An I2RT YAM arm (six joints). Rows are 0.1 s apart.
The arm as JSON. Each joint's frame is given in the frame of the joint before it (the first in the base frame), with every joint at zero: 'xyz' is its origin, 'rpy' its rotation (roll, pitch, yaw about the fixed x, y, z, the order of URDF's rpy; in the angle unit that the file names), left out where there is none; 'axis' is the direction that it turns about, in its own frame. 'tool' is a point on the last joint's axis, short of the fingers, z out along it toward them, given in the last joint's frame.
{
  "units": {
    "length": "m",
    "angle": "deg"
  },
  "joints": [
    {
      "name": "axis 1",
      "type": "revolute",
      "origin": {
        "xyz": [
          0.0,
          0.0,
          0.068
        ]
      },
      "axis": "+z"
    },
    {
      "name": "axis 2",
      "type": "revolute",
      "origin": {
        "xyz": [
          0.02,
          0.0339,
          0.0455
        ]
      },
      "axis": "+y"
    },
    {
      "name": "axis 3",
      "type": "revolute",
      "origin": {
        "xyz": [
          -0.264,
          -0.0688,
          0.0
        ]
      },
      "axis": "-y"
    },
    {
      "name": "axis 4",
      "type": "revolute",
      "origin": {
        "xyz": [
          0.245,
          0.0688,
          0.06
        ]
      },
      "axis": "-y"
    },
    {
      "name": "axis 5",
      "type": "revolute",
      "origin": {
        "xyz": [
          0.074,
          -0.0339,
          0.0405
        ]
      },
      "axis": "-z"
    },
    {
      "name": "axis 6",
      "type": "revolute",
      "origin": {
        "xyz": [
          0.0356,
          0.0,
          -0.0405
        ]
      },
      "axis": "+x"
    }
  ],
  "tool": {
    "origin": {
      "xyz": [
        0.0,
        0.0,
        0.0
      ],
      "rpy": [
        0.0,
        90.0,
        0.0
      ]
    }
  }
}
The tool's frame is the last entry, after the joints.
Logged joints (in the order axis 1, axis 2, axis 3, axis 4, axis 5, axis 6), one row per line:
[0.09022 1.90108 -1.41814 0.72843 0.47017 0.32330]
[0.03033 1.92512 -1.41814 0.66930 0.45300 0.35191]
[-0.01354 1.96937 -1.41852 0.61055 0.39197 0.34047]
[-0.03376 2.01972 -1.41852 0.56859 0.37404 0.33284]
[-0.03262 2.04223 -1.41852 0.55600 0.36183 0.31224]
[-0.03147 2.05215 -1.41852 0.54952 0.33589 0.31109]
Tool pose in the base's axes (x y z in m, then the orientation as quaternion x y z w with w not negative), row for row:
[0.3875 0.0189 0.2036 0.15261 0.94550 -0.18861 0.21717]
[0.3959 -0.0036 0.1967 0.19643 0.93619 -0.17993 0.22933]
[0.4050 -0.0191 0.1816 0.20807 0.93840 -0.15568 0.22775]
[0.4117 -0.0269 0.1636 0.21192 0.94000 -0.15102 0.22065]
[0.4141 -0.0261 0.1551 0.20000 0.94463 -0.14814 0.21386]
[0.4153 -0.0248 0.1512 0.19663 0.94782 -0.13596 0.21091]
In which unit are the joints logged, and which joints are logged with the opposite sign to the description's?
The joints are logged in radians. Opposite sign: axis 3, axis 4.
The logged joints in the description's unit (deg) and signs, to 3 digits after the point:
[5.169 108.924 81.253 -41.736 26.939 18.524]
[1.738 110.301 81.253 -38.348 25.955 20.163]
[-0.776 112.837 81.275 -34.982 22.458 19.507]
[-1.934 115.721 81.275 -32.578 21.431 19.070]
[-1.869 117.011 81.275 -31.856 20.731 17.890]
[-1.803 117.580 81.275 -31.485 19.245 17.824]

